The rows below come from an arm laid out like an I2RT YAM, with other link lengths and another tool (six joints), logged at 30 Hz.
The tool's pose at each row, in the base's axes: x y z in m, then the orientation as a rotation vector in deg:
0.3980 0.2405 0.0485 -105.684 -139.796 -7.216
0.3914 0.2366 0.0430 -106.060 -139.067 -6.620
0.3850 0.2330 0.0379 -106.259 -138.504 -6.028
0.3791 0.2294 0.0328 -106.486 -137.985 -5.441
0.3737 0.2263 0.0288 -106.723 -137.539 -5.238
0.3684 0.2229 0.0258 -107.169 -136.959 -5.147
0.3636 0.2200 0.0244 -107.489 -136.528 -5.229
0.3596 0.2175 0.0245 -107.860 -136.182 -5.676
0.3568 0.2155 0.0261 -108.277 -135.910 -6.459
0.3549 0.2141 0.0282 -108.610 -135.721 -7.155
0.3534 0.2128 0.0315 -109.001 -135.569 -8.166
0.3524 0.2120 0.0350 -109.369 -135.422 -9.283
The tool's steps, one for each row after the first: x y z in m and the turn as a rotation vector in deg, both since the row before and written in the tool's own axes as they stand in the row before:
-0.0026 -0.0075 0.0051 0.502 0.067 0.514
-0.0023 -0.0072 0.0048 0.493 0.044 0.357
-0.0025 -0.0066 0.0049 0.459 0.001 0.353
-0.0021 -0.0060 0.0038 0.215 0.092 0.315
-0.0023 -0.0059 0.0028 0.131 0.116 0.473
-0.0018 -0.0053 0.0013 0.021 0.147 0.341
-0.0015 -0.0045 -0.0002 -0.234 0.207 0.317
-0.0011 -0.0032 -0.0017 -0.468 0.264 0.295
-0.0007 -0.0022 -0.0022 -0.426 0.217 0.221
-0.0005 -0.0018 -0.0034 -0.638 0.281 0.221
-0.0001 -0.0011 -0.0036 -0.691 0.322 0.203

